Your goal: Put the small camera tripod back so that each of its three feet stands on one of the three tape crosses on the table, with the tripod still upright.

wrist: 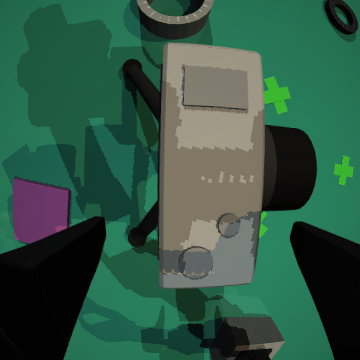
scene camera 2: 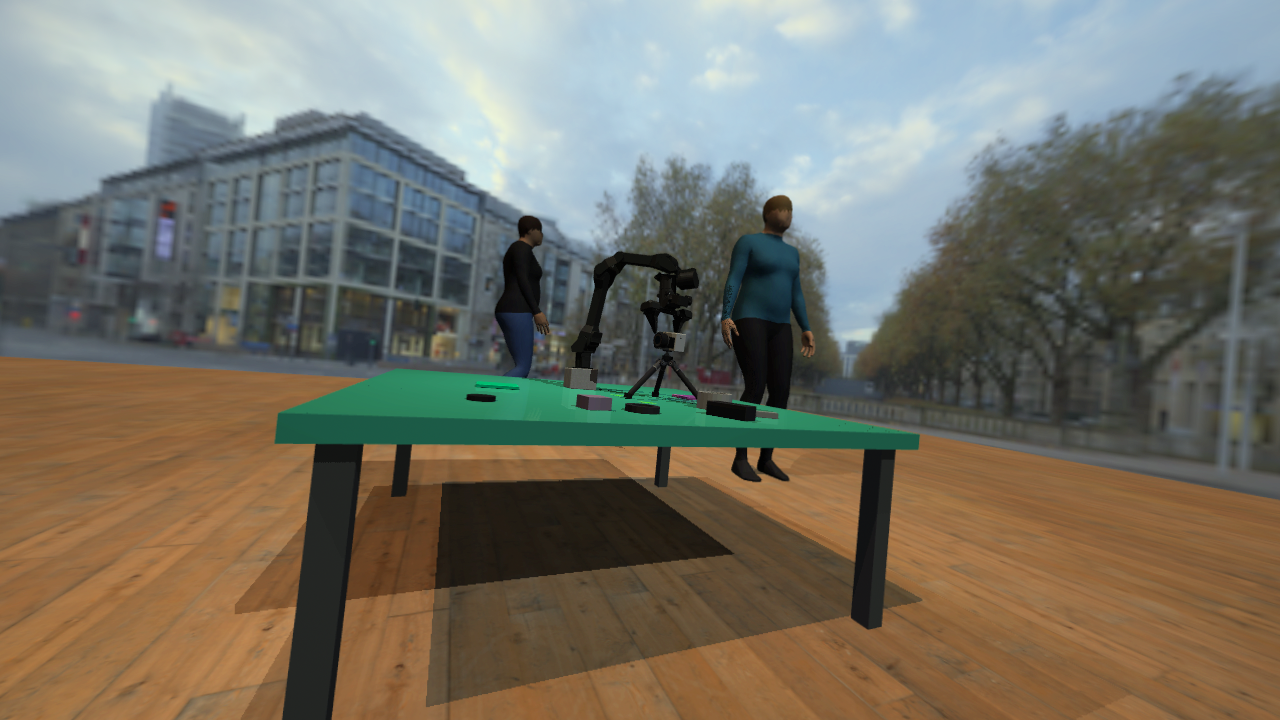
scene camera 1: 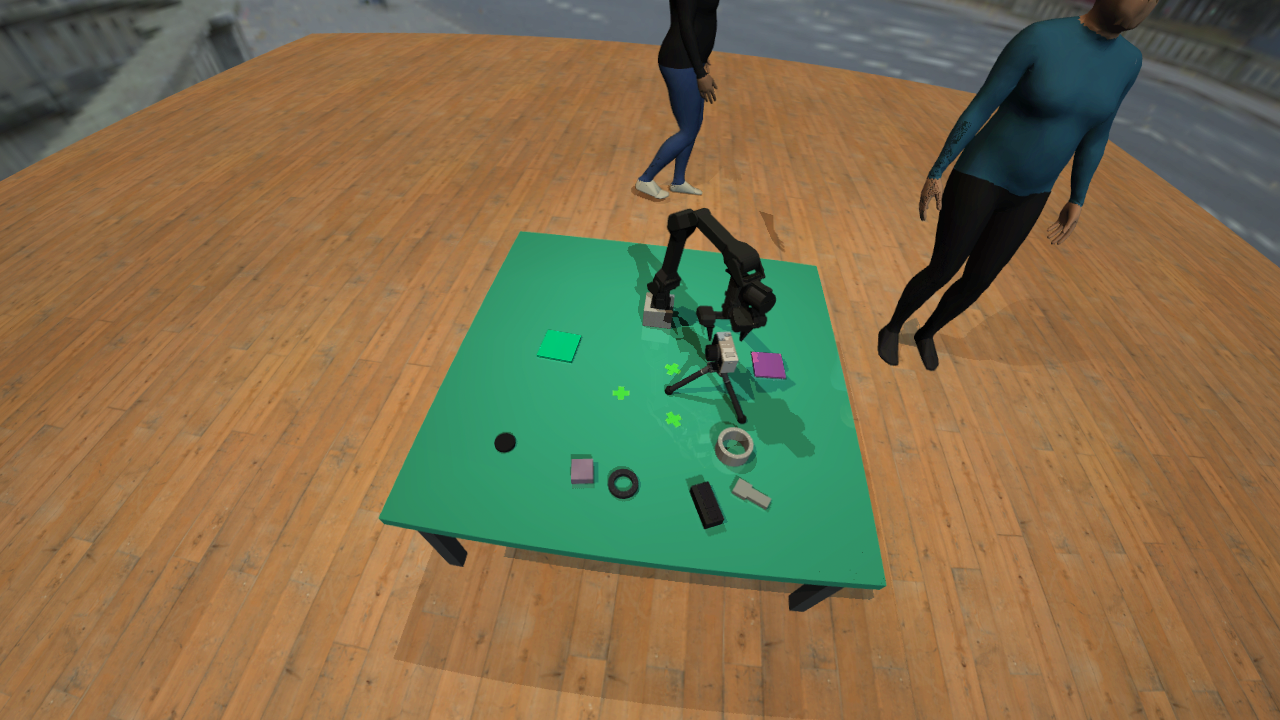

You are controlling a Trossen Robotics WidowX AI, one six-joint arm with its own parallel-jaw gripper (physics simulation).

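Frame: origin at the arm's base, x right, y back, z down, level; centimetres.
Where they show: gripper, fingertip midpoint: [wrist: 202, 230] [scene camera 2: 665, 335] [scene camera 1: 725, 340]; arm's base, link origin: [wrist: 248, 359] [scene camera 2: 582, 368] [scene camera 1: 660, 302].
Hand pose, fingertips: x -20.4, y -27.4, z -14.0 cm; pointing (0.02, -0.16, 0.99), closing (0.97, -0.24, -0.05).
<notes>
Each offset is from my fingertips to the top centre of the thing. "*": to the spot under its first point.
The small tripod @(* dy -8.2, dx -5.6, dz +14.3 cm) [scene camera 1: 733, 396] [scene camera 2: 666, 360] stands upright on the table, carrying a grey-beige camera [scene camera 1: 727, 352] [scene camera 2: 675, 342] [wrist: 212, 165] with a black lens. Three green tape crosses @(dy +4.7, dx +13.0, dz +21.4 cm) [scene camera 1: 673, 368] @(dy -8.1, dx +27.9, dz +21.4 cm) [scene camera 1: 621, 393] @(dy -14.6, dx +10.8, dz +21.4 cm) [scene camera 1: 673, 419] lie left of the tripod in scene camera 1; its two visible feet there are off them. In the wrist view, crosses [wrist: 276, 95] [wrist: 344, 170] show on the lens side, and the third [wrist: 263, 225] is partly hidden by the camera. My gripper [scene camera 1: 726, 334] [scene camera 2: 667, 324] [wrist: 202, 230] is open and empty, just above the camera, fingers apart on both sides.
A grey ring @(dy -22.4, dx -7.1, dz +16.6 cm) [scene camera 1: 721, 453] [wrist: 175, 26] lies near the tripod's front foot, and a purple square @(* dy +11.9, dx -18.6, dz +20.5 cm) [scene camera 1: 768, 365] [wrist: 41, 210] to its right. Farther forward are a black box @(dy -40.8, dx -0.4, dz +17.9 cm) [scene camera 1: 706, 504], a grey stick @(dy -35.5, dx -12.7, dz +19.9 cm) [scene camera 1: 750, 493], a black ring @(dy -38.1, dx +21.9, dz +19.9 cm) [scene camera 1: 611, 483] and a pinkish block @(dy -36.8, dx +33.3, dz +18.6 cm) [scene camera 1: 581, 470].
</notes>
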